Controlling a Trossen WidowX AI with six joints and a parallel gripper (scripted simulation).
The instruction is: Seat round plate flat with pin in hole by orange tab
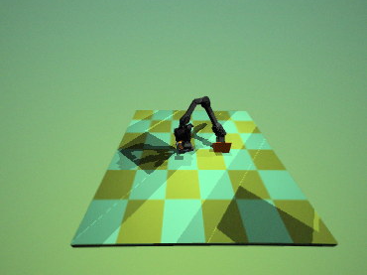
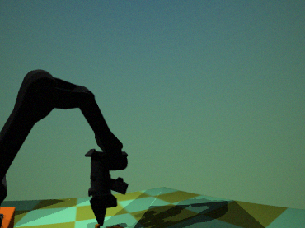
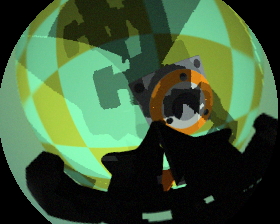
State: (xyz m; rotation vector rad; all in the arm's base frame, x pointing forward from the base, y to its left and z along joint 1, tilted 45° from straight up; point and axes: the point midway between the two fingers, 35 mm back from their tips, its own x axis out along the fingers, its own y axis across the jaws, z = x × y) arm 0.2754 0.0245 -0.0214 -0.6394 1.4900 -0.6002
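The grey square base lies 50 mm to the right of my gripper tip, 20 mm below it and 20 mm ahead of it.
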